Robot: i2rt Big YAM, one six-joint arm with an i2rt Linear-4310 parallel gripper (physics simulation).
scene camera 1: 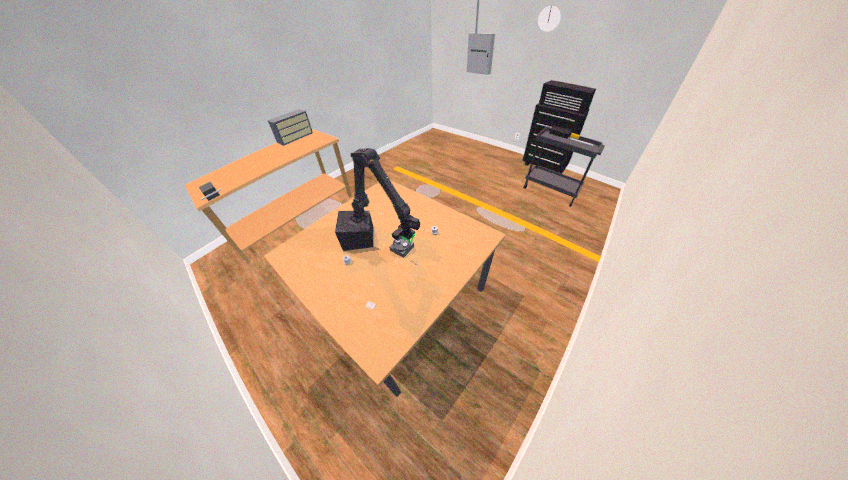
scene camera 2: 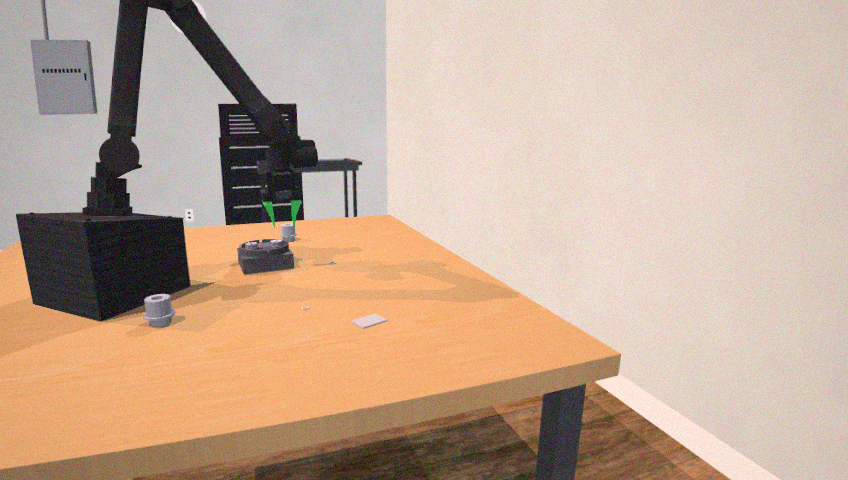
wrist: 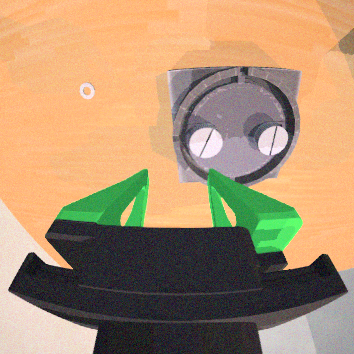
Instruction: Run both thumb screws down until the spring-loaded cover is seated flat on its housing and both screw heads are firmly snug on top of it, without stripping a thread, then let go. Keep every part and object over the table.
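Places are measured from the arm's base along level axes (x ahead, y left, z up), in centimetres.
Pixels of known places: gripper, between the fingertips: (scene camera 1: 408, 241) (scene camera 2: 284, 227) (wrist: 177, 174); arm's base, origin of its link: (scene camera 1: 359, 216) (scene camera 2: 108, 214).
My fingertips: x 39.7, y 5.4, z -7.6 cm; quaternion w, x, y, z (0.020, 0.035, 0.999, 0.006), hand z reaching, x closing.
Ahead of a thing's pixels: the offset from my fingertips to its middle.
The dark square housing @(dx -5.6, dy -1.2, dz -6.7 cm) (scene camera 1: 401, 251) (scene camera 2: 267, 262) (wrist: 176, 86) sits on the table. Its round grey cover @(dx -5.7, dy -1.2, dz -5.5 cm) (wrist: 235, 107) lies inside a raised ring wall. The left thumb screw @(dx -2.4, dy -1.1, dz -5.0 cm) (wrist: 205, 143) and the right thumb screw @(dx -8.8, dy -1.2, dz -5.0 cm) (wrist: 273, 140) stand in the cover with slotted pale heads and dark knurled sides showing below them. Whether the cover is flat cannot be told. My gripper (scene camera 2: 284, 226) (wrist: 177, 174) is part open and empty, with green fingers above the housing's level. In the wrist view its tips are at the cover's near edge and to its left, apart from both screws.
A grey flanged cylinder @(dx +4.9, dy +24.8, dz -7.0 cm) (scene camera 1: 435, 230) (scene camera 2: 288, 232) stands beyond the housing. Another flanged cylinder @(dx -29.3, dy -32.2, dz -7.0 cm) (scene camera 1: 347, 260) (scene camera 2: 158, 309) stands near the black base box (scene camera 1: 354, 231) (scene camera 2: 136, 267). A white flat piece @(dx +7.1, dy -47.0, dz -9.3 cm) (scene camera 1: 370, 305) (scene camera 2: 368, 321) lies toward the front. A small white ring @(dx +11.0, dy -6.2, dz -9.3 cm) (wrist: 82, 91) lies left in the wrist view.
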